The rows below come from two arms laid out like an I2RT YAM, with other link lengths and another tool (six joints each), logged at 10 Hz.
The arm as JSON. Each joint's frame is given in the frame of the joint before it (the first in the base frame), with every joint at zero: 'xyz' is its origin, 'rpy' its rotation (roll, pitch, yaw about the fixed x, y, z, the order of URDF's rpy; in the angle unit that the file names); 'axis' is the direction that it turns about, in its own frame. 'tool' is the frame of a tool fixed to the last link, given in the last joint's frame.
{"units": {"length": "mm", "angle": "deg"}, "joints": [
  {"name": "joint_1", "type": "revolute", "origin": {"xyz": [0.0, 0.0, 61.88], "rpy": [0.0, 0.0, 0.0]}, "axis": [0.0, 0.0, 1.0]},
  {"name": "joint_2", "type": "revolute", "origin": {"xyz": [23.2, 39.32, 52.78], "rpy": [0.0, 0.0, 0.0]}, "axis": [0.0, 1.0, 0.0]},
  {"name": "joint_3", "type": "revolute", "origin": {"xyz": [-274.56, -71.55, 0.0], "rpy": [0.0, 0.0, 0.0]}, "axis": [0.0, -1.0, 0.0]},
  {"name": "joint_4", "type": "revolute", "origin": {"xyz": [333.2, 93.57, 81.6], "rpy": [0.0, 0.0, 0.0]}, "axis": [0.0, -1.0, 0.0]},
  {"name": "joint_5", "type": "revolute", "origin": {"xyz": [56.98, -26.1, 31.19], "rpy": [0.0, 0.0, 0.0]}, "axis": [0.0, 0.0, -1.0]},
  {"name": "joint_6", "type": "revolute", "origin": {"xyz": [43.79, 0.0, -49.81], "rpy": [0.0, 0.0, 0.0]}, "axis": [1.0, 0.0, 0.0]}
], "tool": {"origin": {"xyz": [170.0, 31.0, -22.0], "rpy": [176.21, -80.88, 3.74]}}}
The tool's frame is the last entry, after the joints.
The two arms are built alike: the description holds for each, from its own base.
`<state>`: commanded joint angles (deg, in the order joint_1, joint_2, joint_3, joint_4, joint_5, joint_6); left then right.
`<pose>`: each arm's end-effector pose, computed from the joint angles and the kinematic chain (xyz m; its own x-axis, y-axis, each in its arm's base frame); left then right.
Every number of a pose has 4 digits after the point.
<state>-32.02 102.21 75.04 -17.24 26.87 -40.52 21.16 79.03 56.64 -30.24 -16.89 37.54</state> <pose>0.4433 -0.3399 0.0876 0.9738 -0.0101 0.2273 -0.1723 -0.6848 0.7081 0.3700 0.2866 0.1232 0.9566 -0.1893 0.2217 -0.0379 -0.8348 -0.5493</pose>
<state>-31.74 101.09 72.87 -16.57 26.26 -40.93 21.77 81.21 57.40 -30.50 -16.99 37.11</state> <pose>0.4394 -0.3321 0.0810 0.9754 0.0047 0.2206 -0.1558 -0.6930 0.7039 0.3690 0.2917 0.1126 0.9648 -0.1699 0.2007 -0.0364 -0.8423 -0.5378</pose>
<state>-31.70 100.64 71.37 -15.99 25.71 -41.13 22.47 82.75 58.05 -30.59 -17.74 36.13</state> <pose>0.4363 -0.3276 0.0736 0.9765 0.0122 0.2149 -0.1450 -0.7008 0.6985 0.3657 0.2991 0.1069 0.9721 -0.1372 0.1900 -0.0147 -0.8449 -0.5347</pose>
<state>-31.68 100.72 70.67 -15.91 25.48 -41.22 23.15 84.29 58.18 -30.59 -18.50 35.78</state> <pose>0.4339 -0.3251 0.0671 0.9786 0.0146 0.2053 -0.1351 -0.7072 0.6940 0.3606 0.3055 0.0974 0.9794 -0.1134 0.1669 -0.0071 -0.8461 -0.5331</pose>
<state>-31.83 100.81 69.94 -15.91 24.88 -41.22 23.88 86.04 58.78 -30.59 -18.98 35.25</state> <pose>0.4311 -0.3226 0.0598 0.9802 0.0163 0.1975 -0.1262 -0.7174 0.6851 0.3575 0.3122 0.0896 0.9846 -0.0884 0.1510 0.0049 -0.8486 -0.5290</pose>
